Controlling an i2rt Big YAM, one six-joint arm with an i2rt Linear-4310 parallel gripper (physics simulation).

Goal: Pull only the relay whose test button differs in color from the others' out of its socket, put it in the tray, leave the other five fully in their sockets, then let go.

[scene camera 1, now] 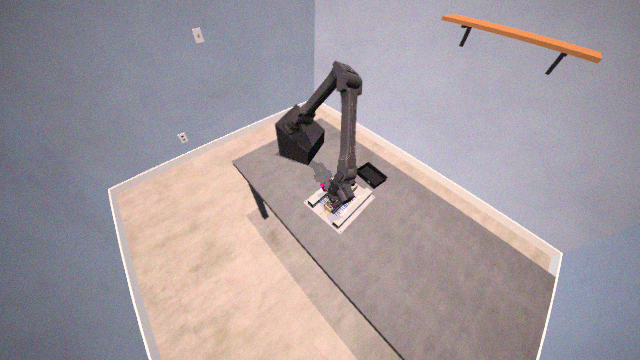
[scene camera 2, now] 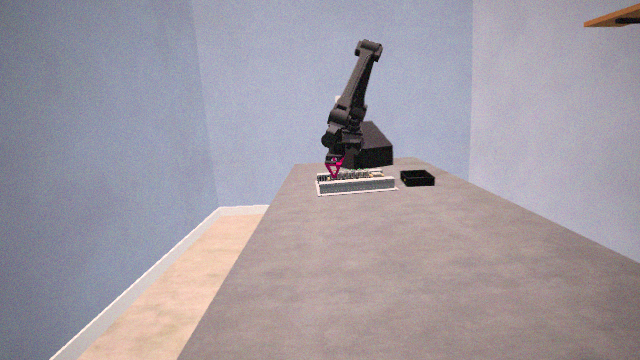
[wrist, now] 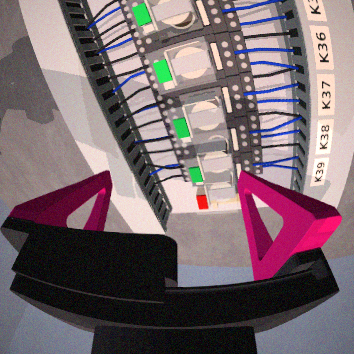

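Where they show: gripper, fingertip midpoint: point(scene camera 1: 329, 198) point(scene camera 2: 336, 173) point(wrist: 174, 177); arm's base, origin of the base link: point(scene camera 1: 292, 126) point(scene camera 2: 351, 130).
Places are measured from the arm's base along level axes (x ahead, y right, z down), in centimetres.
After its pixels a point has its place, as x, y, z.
Note:
In the wrist view, the relay with the red test button point(wrist: 202, 201) @[48.7, 12.5, 13.9] stands at the near end of the row, its clear housing partly hidden behind its neighbour. Several relays with green buttons, one beside it point(wrist: 195, 174) @[48.6, 10.5, 14.0], another further along point(wrist: 181, 128) @[48.4, 7.6, 14.0], sit in dark sockets. My gripper point(wrist: 174, 177) @[46.6, 11.8, 15.7] point(scene camera 2: 334, 175) @[46.6, 11.8, 15.7] is open and empty, its magenta fingers spread wide on either side of the row's near end, low over the panel. Whether the fingertips reach down beside a relay cannot be told. The black tray point(scene camera 1: 366, 181) @[50.8, -16.7, 20.0] point(scene camera 2: 420, 182) @[57.7, -21.7, 19.4] stands beside the panel, empty.
Wire ducts point(scene camera 2: 357, 186) @[60.0, 4.2, 18.8] run along both sides of the relay row, with black and blue wires between. Labels such as K39 point(wrist: 319, 172) @[57.7, 12.8, 16.7] line one duct. The panel lies on the grey table point(scene camera 1: 425, 250) @[98.2, -5.4, 21.0]. An orange shelf point(scene camera 1: 522, 37) hangs on the wall.

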